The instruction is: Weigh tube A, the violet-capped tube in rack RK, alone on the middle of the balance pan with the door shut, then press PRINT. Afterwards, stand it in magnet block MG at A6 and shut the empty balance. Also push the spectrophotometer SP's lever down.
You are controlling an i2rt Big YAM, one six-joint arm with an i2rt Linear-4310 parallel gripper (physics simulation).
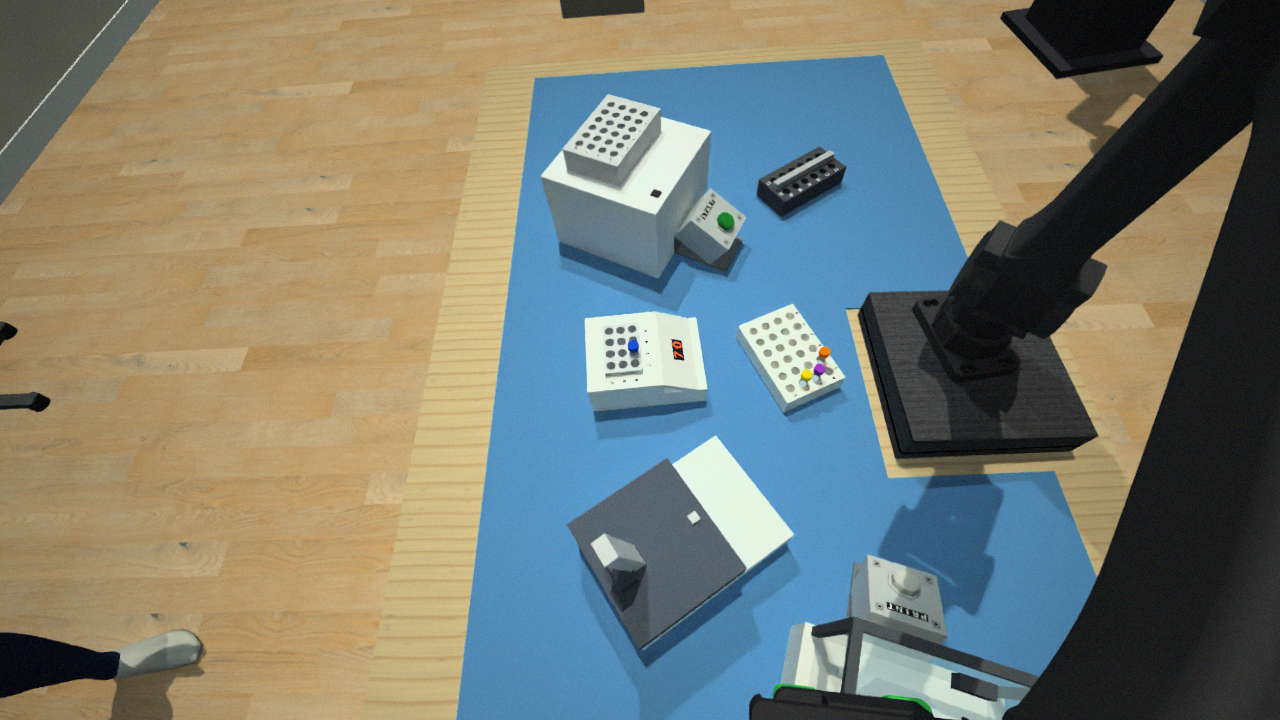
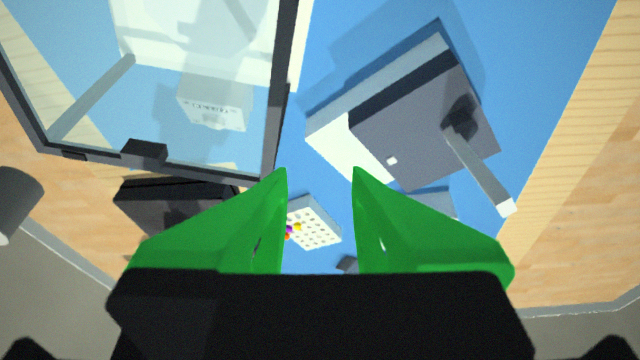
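Observation:
Tube A's violet cap (image 1: 819, 368) (image 2: 289, 229) shows in rack RK (image 1: 816, 394) (image 2: 325, 235), between a yellow and an orange cap. The balance's dark-edged glass door frame (image 1: 939, 646) (image 2: 278, 100) is near my gripper; the pan cannot be made out, nor whether the door is fully shut. The PRINT box (image 1: 905, 601) (image 2: 220, 112) stands beside the balance. Spectrophotometer SP (image 1: 666, 577) (image 2: 415, 120) has its lever (image 1: 617, 555) (image 2: 477, 170) standing up. Magnet block MG (image 1: 787, 206) lies at the back. My gripper (image 1: 848, 695) (image 2: 319, 179) is slightly open and empty, above the balance side.
A white block with a red 70 display (image 1: 644, 394) holds a blue-capped tube. A large white machine (image 1: 608, 228) carries a rack on top, with a green-button box (image 1: 713, 228) beside it. The robot's black base (image 1: 1002, 411) (image 2: 170, 202) stands near RK. A dark handle (image 2: 145, 150) sits on the glass frame.

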